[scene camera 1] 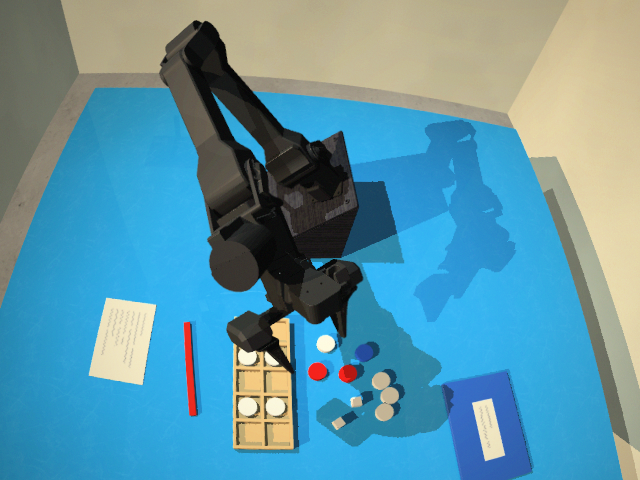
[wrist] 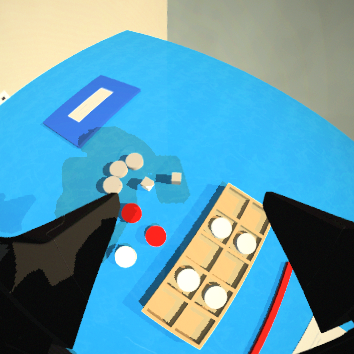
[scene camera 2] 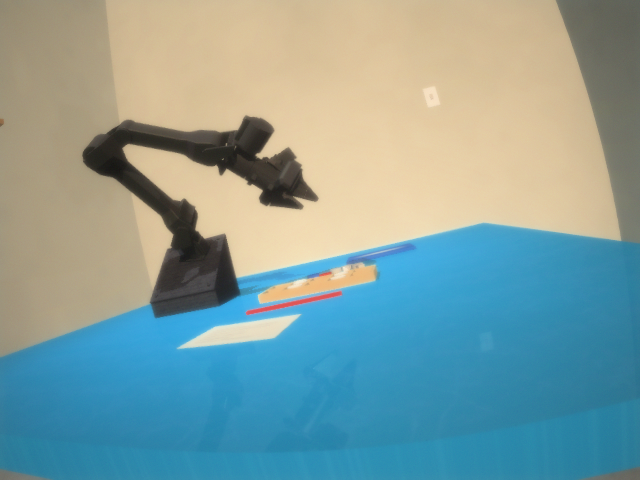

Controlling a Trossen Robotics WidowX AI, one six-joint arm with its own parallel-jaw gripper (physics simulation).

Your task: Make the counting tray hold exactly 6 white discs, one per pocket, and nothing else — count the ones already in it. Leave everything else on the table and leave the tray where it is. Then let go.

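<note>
The wooden counting tray (scene camera 1: 250, 432) (scene camera 2: 320, 288) (wrist: 200, 252) has two columns of pockets. One row holds two white discs (scene camera 1: 248, 406) (wrist: 246, 243), another two white discs (scene camera 1: 272, 356) (wrist: 188, 279); the visible pockets in the other rows are empty. A loose white disc (scene camera 1: 325, 343) (wrist: 125, 256) lies beside the tray. Three touching or nearly touching pale discs (scene camera 1: 389, 395) (wrist: 118, 169) look beige in shadow; their true colour is unclear. My gripper (scene camera 1: 318, 353) (scene camera 2: 309, 204) (wrist: 193, 199) is open and empty, high above the table near the tray, hiding part of its base-side end in scene camera 1.
Two red discs (scene camera 1: 317, 371) (wrist: 155, 236), a blue disc (scene camera 1: 363, 352) and two small pale cubes (scene camera 1: 356, 401) (wrist: 147, 184) lie beside the tray. A red bar (scene camera 1: 190, 369) (scene camera 2: 294, 303) and paper (scene camera 1: 122, 341) (scene camera 2: 240, 330) lie opposite. A blue book (scene camera 1: 509, 408) (wrist: 120, 95) lies farther away.
</note>
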